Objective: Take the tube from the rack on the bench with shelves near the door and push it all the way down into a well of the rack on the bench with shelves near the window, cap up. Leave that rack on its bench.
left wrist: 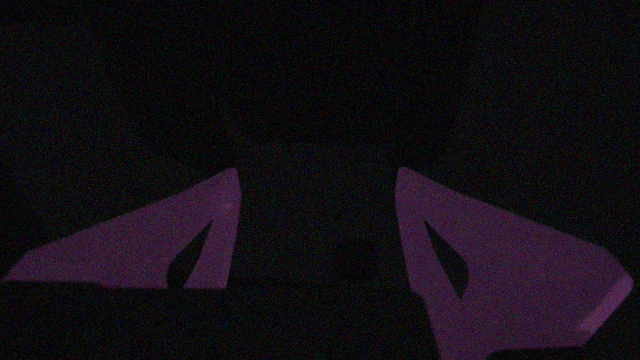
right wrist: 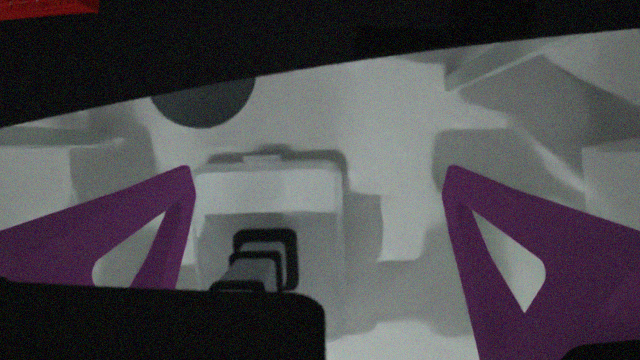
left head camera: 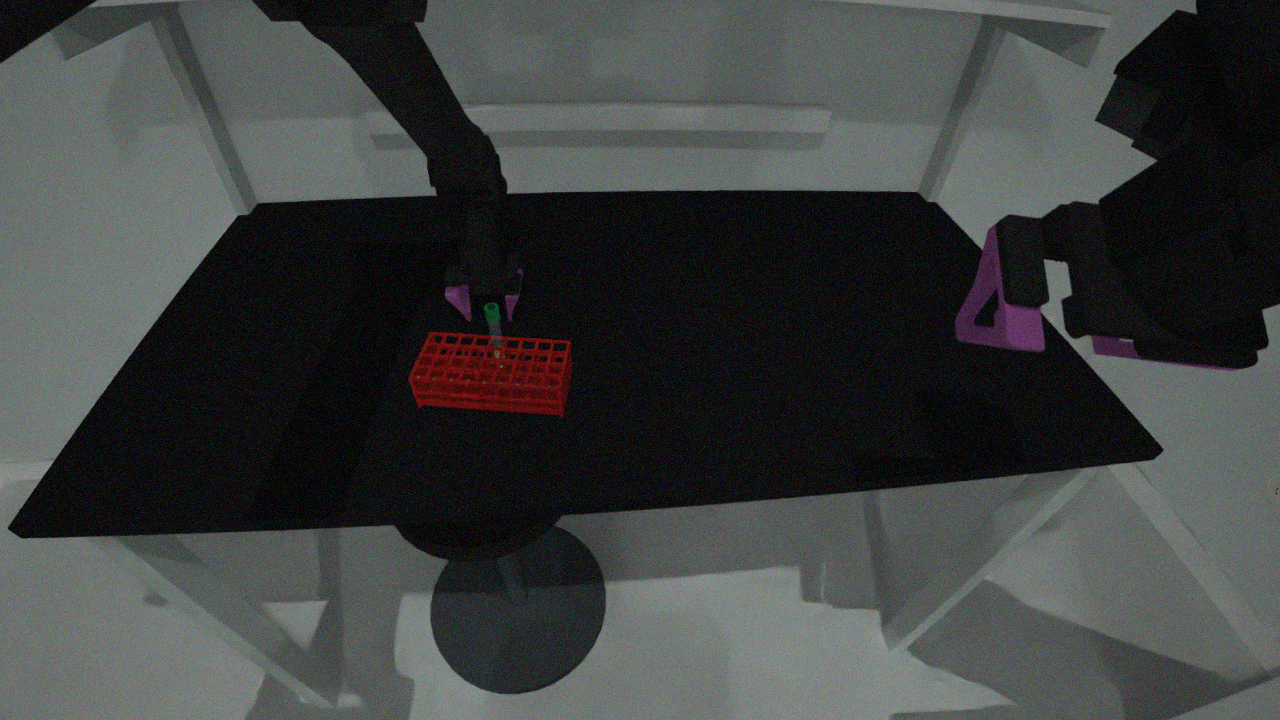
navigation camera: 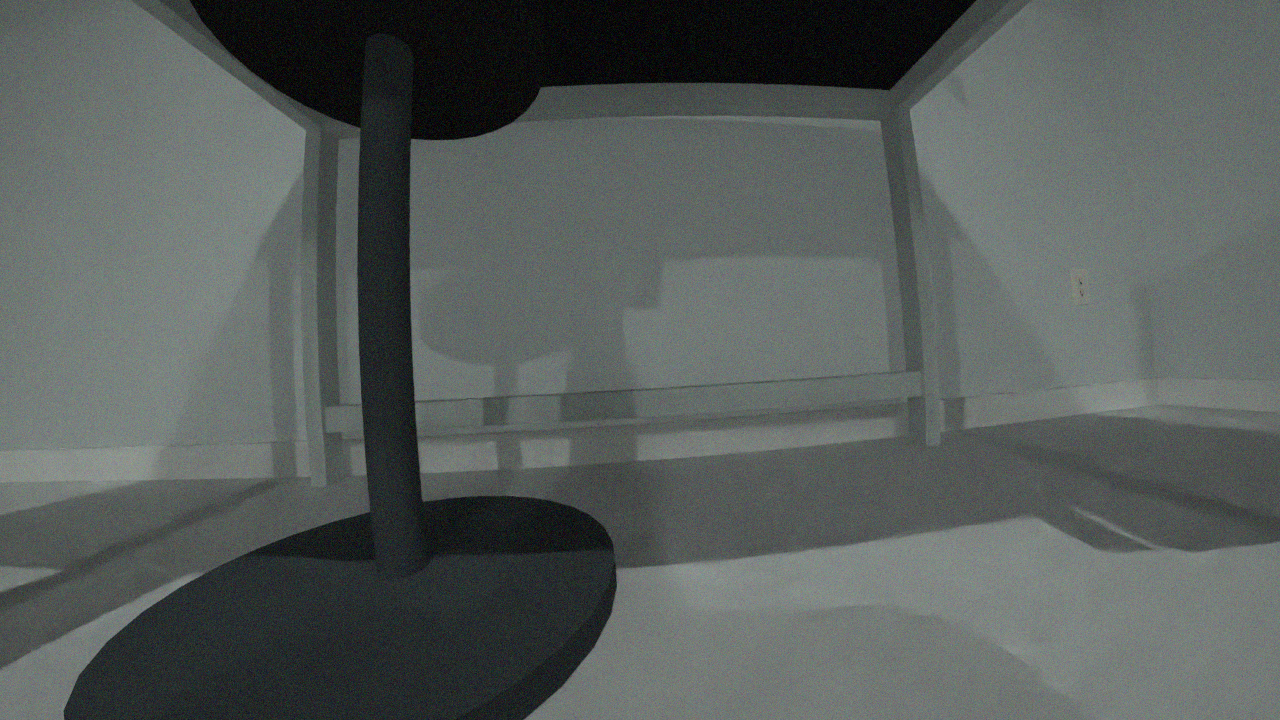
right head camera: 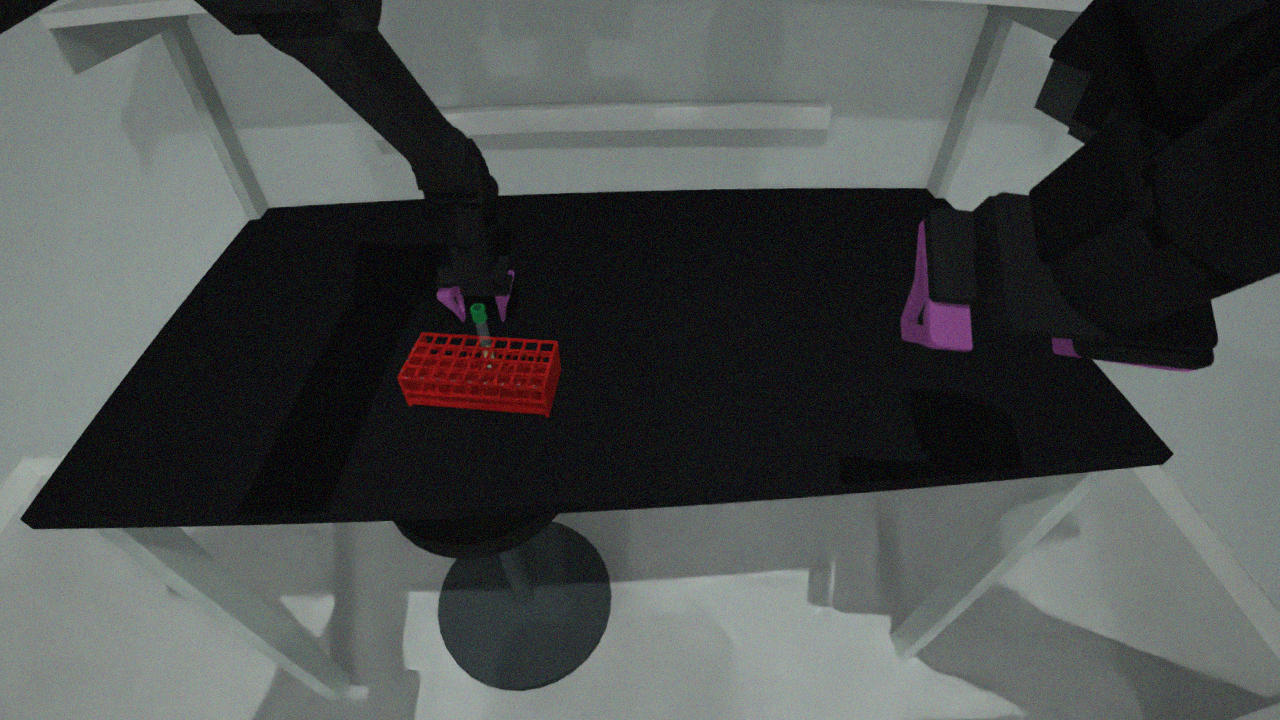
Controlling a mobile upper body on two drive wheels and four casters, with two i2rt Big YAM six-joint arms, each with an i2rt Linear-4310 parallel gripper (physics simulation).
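A clear tube with a green cap stands cap up in the red rack, leaning a little, with its cap and upper body above the rack's top. The rack sits on the black bench top. My left gripper is partly open, its fingers beside and behind the cap, with nothing gripped. The tube does not show in the left wrist view. My right gripper is open and empty, over the bench's right side in the head views.
A round-based stool stands under the bench's front edge. Grey shelf uprights rise at the bench's back corners. In the right wrist view, a corner of the red rack shows at the top left.
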